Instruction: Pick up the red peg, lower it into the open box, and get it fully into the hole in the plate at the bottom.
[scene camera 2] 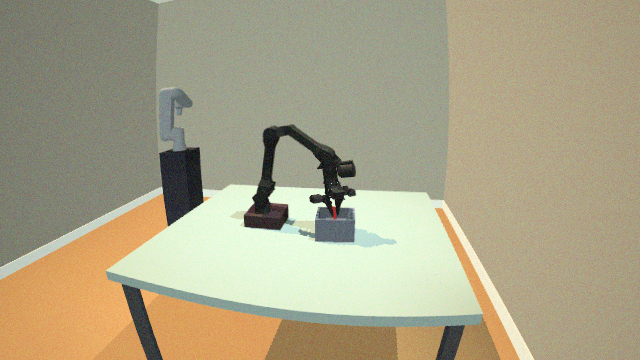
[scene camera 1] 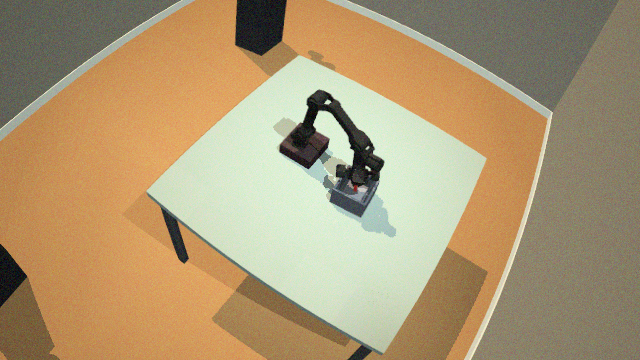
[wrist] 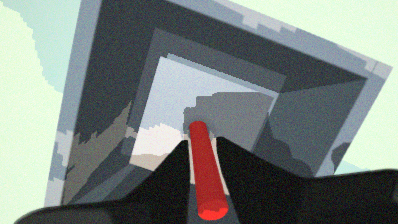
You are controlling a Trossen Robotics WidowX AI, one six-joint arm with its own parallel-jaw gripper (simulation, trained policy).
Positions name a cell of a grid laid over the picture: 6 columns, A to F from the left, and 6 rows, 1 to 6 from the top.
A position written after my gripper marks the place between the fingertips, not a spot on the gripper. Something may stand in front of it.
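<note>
Visible: a grey box (scene camera 2: D4) (wrist: E3), a plate (wrist: C3) and a red peg (wrist: D6). My gripper (scene camera 2: D4) (wrist: D4) is visible as well.
</note>
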